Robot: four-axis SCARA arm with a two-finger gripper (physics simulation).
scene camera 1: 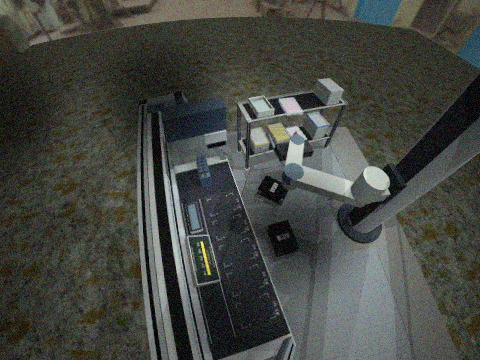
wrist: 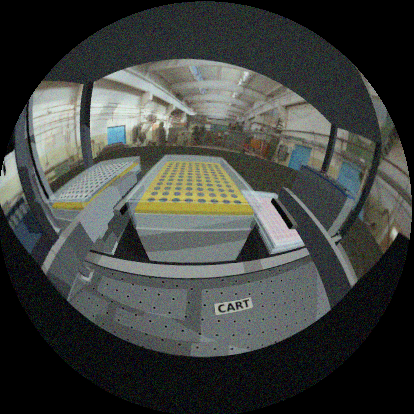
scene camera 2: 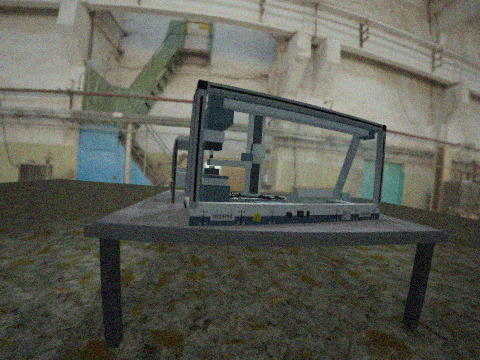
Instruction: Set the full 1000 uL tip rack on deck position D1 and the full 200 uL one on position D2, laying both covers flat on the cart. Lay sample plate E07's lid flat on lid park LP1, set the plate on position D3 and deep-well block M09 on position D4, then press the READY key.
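My gripper (wrist: 210,184) is open and empty; its fingers stand left and right of a yellow-topped tip rack (scene camera 1: 277,132) (wrist: 195,186) with a clear cover, on the cart's lower shelf. Every visible hole in its top shows a dark dot. A paler rack with a yellow edge (scene camera 1: 259,139) (wrist: 97,181) stands to its left in the wrist view, and a pink plate (wrist: 275,220) and a blue-edged rack (scene camera 1: 317,125) (wrist: 322,187) to its right. Another pink plate (scene camera 1: 290,105) lies on the cart's top shelf. Volume markings, E07 and M09 cannot be read. The READY key cannot be made out.
The cart's (scene camera 1: 340,120) posts and front rail (wrist: 200,270) surround the lower shelf. A pale tray (scene camera 1: 260,106) and a tall pale block (scene camera 1: 329,91) stand on top. Two black labelled boxes (scene camera 1: 272,189) (scene camera 1: 283,239) sit between the arm and the framed deck (scene camera 1: 225,315).
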